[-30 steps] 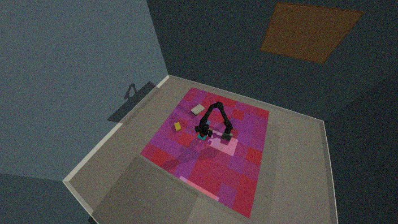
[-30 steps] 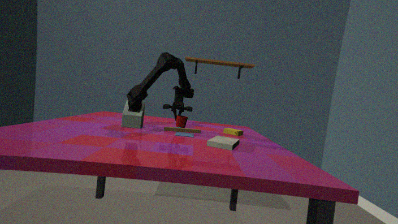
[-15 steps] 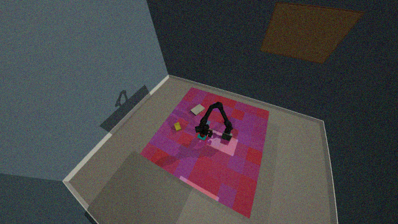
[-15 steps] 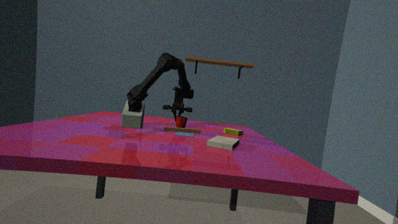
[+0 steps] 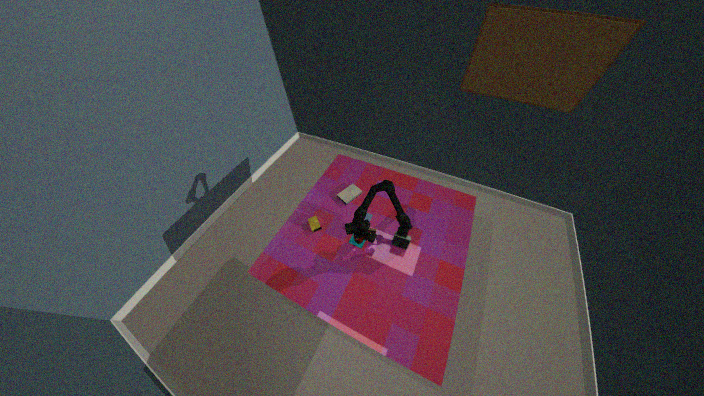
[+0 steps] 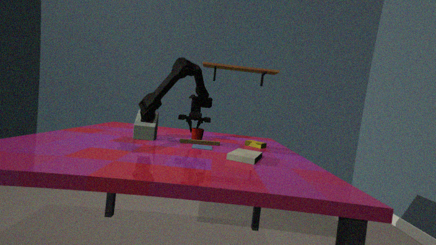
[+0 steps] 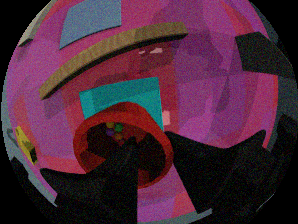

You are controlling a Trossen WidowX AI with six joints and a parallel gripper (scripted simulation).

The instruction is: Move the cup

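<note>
Right now the red cup is 30 mm ahead of my gripper tip and 10 mm below it. Also, from my gripper tip: blue pad: 190 mm to the right, 60 mm ahead, 50 mm below; tan bar: 90 mm to the right, 50 mm below, 50 mm ahead; teal pad: 50 mm below, 30 mm ahead.
</note>
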